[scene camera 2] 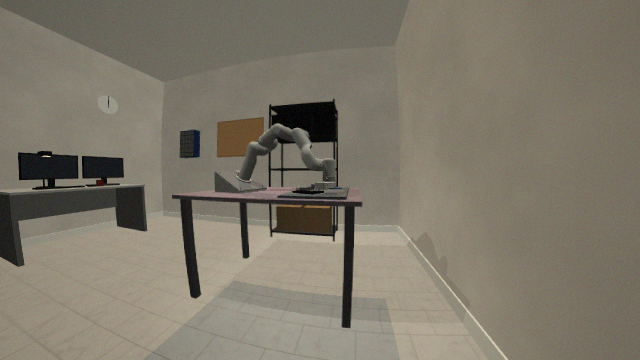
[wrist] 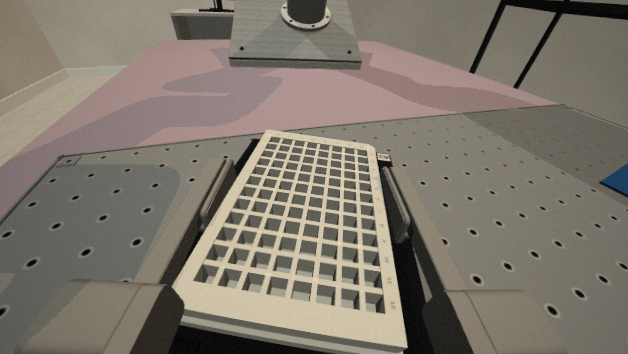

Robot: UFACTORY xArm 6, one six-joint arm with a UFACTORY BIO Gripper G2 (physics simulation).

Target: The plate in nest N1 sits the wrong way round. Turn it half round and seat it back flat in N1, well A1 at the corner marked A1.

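My gripper (scene camera 2: 325, 185) (wrist: 306, 199) is shut on the white plate (wrist: 309, 200), with one finger along each long side. The plate looks about level, low over or in a black nest (wrist: 411, 282), whose edges show beside and below it. The nest (scene camera 2: 307, 191) also shows low on the table in the scene view. A small label (wrist: 383, 158), too small to read surely, lies on the nest at the far right, next to the plate's cut corner. The numbers along the plate's right edge rise towards the camera. Whether the plate rests flat in the nest is hidden.
A grey perforated deck (wrist: 470, 205) lies under the nest on the pink table (wrist: 320, 105). A blue flat piece (wrist: 619, 180) lies on the deck at the right. The arm's base plate (wrist: 295, 47) stands at the back of the table. A black shelf rack (scene camera 2: 270, 170) stands behind.
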